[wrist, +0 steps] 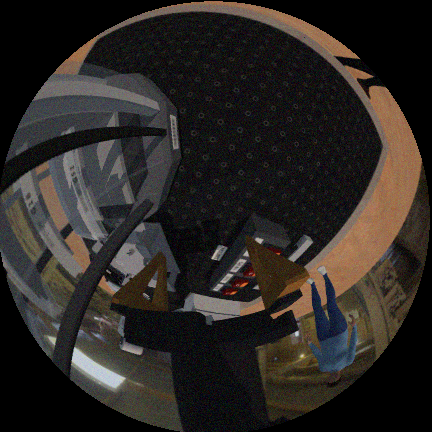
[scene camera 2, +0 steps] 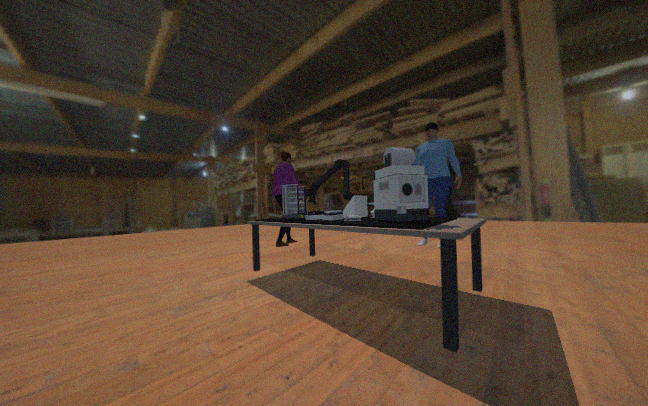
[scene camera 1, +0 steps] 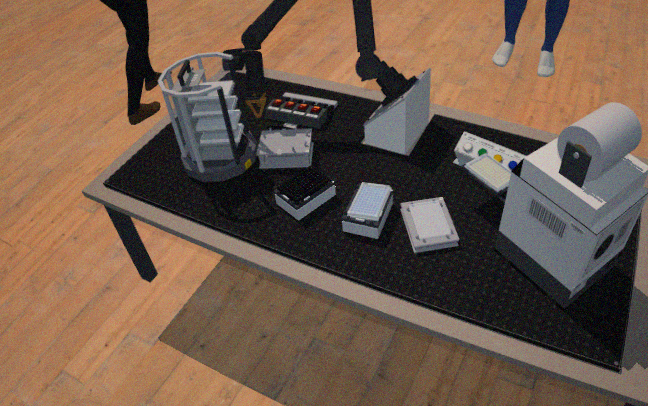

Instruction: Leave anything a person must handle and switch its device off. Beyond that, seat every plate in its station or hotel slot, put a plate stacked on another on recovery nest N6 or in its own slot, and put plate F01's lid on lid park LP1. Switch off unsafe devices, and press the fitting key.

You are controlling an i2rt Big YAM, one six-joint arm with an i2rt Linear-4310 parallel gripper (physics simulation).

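Frame: origin at the arm's base, x back, y right, z up, level; centimetres.
Seen in the pictures: gripper, fingertip midpoint: (wrist: 202, 247) (scene camera 2: 311, 210) (scene camera 1: 259, 111); arm's base at its link origin: (scene camera 2: 355, 201) (scene camera 1: 400, 93).
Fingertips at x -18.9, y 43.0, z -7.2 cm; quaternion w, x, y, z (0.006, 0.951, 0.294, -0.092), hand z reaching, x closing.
Offsets run from my fingertips to a thing's top centre. "pt": to the spot under its first point.
My gripper (scene camera 1: 257, 105) (wrist: 202, 247) is open and empty, low between the plate hotel (scene camera 1: 215, 172) (wrist: 167, 170) and the switch block (scene camera 1: 299, 116) (wrist: 250, 250). The block's several rocker switches glow red-orange. The hotel has several stacked shelves; whether plates lie on them is unclear. A light blue welled plate {dx -21.7, dy -52.3, dz +0.5 cm} (scene camera 1: 370, 201) sits on a nest at the table's middle. A black plate or rack {dx -23.4, dy -32.5, dz -0.3 cm} (scene camera 1: 306, 187) tops a white block to its left. A pale yellow plate {dx -2.1, dy -79.4, dz +5.3 cm} (scene camera 1: 489, 172) lies in front of the key panel (scene camera 1: 490, 154), which has white, green, yellow and blue keys. Lid F01 cannot be identified.
A grey box station {dx -8.8, dy -16.0, dz +0.3 cm} (scene camera 1: 285, 152) (wrist: 167, 250) stands beside the hotel. A white flat station {pt dx -18.4, dy -68.7, dz -3.9 cm} (scene camera 1: 430, 220) lies right of the blue plate. A white wedge (scene camera 1: 407, 125) (scene camera 2: 356, 207) stands behind. A large white machine {dx -14.0, dy -102.8, dz +38.3 cm} (scene camera 1: 540, 200) (scene camera 2: 392, 192) fills the right end. Two people stand behind the table.
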